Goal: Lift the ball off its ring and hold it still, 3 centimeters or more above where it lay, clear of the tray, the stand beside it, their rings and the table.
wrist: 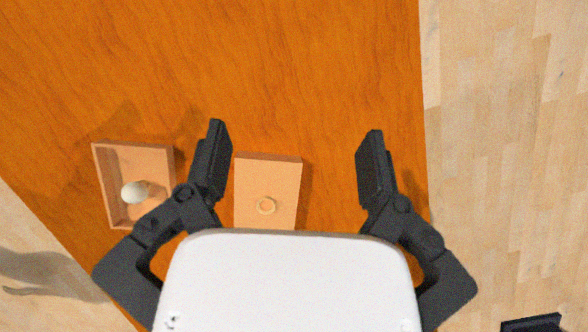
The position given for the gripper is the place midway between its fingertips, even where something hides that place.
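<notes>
There's a stand [266, 186] here and a tray [118, 162], and you can see the gripper [295, 137] as well.
</notes>
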